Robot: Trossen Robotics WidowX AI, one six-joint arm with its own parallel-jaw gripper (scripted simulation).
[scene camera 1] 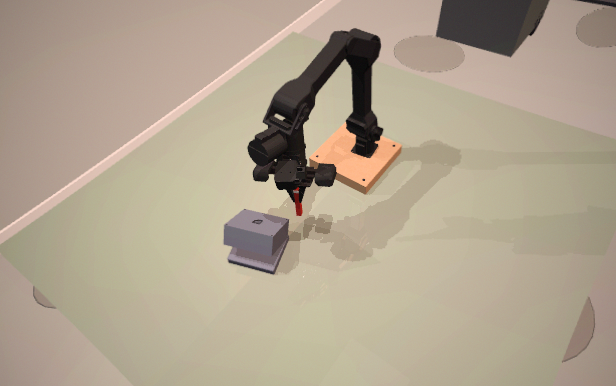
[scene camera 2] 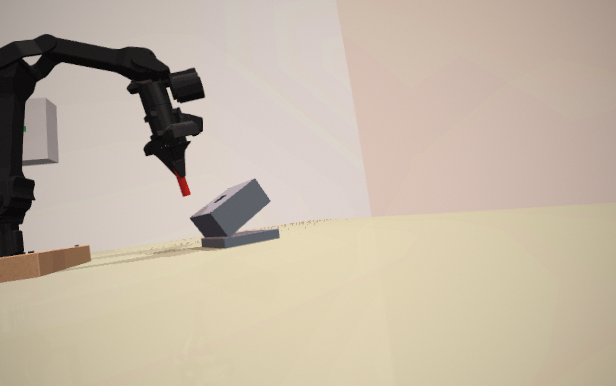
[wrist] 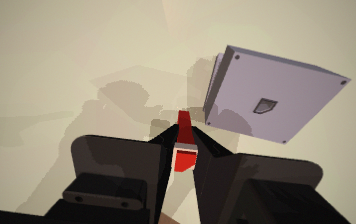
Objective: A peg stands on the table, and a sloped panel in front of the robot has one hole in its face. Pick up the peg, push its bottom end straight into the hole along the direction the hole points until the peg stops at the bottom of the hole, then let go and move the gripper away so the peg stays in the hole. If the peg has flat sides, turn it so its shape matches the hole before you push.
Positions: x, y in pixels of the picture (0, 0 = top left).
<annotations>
my gripper: scene camera 1; scene camera 2 182, 177; wrist
same spot on my gripper: [wrist: 111, 173] = [scene camera 1: 305, 182]
</annotations>
